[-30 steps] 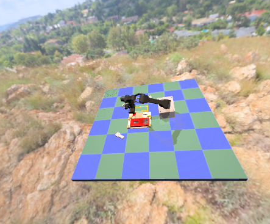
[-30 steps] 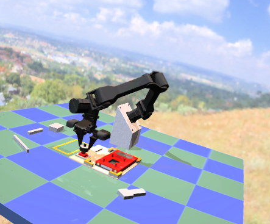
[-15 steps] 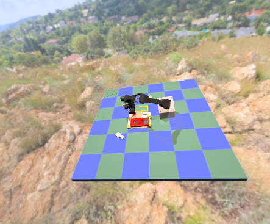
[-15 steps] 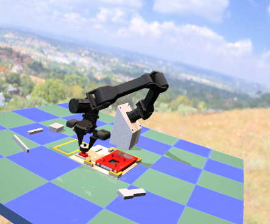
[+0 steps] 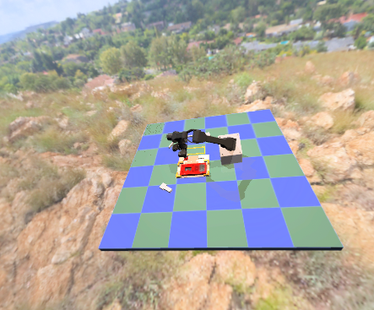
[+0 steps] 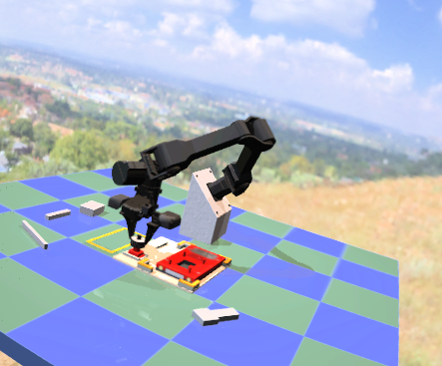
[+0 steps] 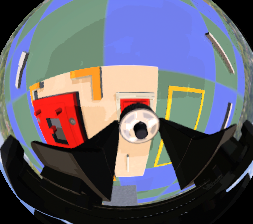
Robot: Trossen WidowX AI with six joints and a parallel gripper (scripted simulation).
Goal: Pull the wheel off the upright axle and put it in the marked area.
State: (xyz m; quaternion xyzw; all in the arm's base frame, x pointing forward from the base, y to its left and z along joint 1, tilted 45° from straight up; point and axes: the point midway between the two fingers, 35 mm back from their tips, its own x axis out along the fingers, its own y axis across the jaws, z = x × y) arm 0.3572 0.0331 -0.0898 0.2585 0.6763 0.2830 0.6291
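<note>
The wheel lies right at my gripper tip. The rest, counted from my gripper tip: short bar: 3 cm behind, 30 cm to the right, 4 cm below; then upright axle: 1 cm below; then long bar: 14 cm ahead, 23 cm to the right, 4 cm below.
</note>
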